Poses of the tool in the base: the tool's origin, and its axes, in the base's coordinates. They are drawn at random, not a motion.
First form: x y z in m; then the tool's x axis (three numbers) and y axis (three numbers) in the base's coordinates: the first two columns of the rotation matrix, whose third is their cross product.
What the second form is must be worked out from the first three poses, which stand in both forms.
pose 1, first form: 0.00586 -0.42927 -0.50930 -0.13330 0.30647 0.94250 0.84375 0.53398 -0.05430
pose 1, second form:
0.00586 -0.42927 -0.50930
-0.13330 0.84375 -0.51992
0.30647 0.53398 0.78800
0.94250 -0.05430 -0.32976

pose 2, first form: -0.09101 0.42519 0.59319 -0.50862 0.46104 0.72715 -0.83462 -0.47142 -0.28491
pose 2, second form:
-0.09101 0.42519 0.59319
-0.50862 -0.83462 0.21144
0.46104 -0.47142 -0.75180
0.72715 -0.28491 0.62457

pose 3, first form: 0.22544 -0.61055 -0.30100 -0.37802 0.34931 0.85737 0.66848 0.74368 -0.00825
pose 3, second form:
0.22544 -0.61055 -0.30100
-0.37802 0.66848 -0.64049
0.34931 0.74368 0.57002
0.85737 -0.00825 -0.51463

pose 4, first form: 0.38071 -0.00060 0.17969 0.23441 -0.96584 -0.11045 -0.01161 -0.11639 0.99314
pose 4, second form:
0.38071 -0.00060 0.17969
0.23441 -0.01161 -0.97207
-0.96584 -0.11639 -0.23152
-0.11045 0.99314 -0.03850

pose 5, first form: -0.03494 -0.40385 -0.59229 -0.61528 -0.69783 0.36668 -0.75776 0.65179 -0.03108
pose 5, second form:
-0.03494 -0.40385 -0.59229
-0.61528 -0.75776 -0.21731
-0.69783 0.65179 -0.29698
0.36668 -0.03108 -0.92982

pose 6, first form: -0.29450 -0.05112 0.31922 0.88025 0.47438 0.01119 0.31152 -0.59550 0.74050
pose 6, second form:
-0.29450 -0.05112 0.31922
0.88025 0.31152 0.35794
0.47438 -0.59550 -0.64834
0.01119 0.74050 -0.67197

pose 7, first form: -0.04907 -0.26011 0.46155 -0.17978 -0.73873 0.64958 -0.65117 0.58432 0.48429
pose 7, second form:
-0.04907 -0.26011 0.46155
-0.17978 -0.65117 -0.73732
-0.73873 0.58432 -0.33592
0.64958 0.48429 -0.58609

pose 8, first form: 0.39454 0.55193 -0.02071 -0.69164 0.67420 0.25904 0.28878 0.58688 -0.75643
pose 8, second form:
0.39454 0.55193 -0.02071
-0.69164 0.28878 -0.66201
0.67420 0.58688 -0.44837
0.25904 -0.75643 -0.60061

